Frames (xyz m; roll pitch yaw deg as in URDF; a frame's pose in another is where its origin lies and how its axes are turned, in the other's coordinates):
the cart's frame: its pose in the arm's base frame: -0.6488 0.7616 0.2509 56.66 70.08 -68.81
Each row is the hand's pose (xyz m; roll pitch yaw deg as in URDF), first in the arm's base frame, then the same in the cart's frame.
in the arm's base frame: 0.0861 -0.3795 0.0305 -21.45 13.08 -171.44
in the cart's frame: 0.6602 1.1315 0.4179 42.13 -39.91 -79.47
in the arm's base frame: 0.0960 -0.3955 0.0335 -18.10 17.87 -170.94
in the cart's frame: 0.6637 1.1488 0.4251 41.74 -38.07 -73.75
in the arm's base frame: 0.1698 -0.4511 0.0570 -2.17 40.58 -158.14
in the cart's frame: 0.6684 1.2439 0.4294 34.15 -31.15 -44.10
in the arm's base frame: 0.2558 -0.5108 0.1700 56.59 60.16 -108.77
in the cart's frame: 0.5917 1.3764 0.4464 37.71 -17.56 -7.41
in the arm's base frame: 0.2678 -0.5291 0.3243 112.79 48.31 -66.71
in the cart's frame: 0.4539 1.4396 0.4826 52.50 -10.56 19.17
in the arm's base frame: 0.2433 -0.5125 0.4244 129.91 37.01 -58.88
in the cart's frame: 0.3515 1.4398 0.5028 61.95 -10.29 32.05
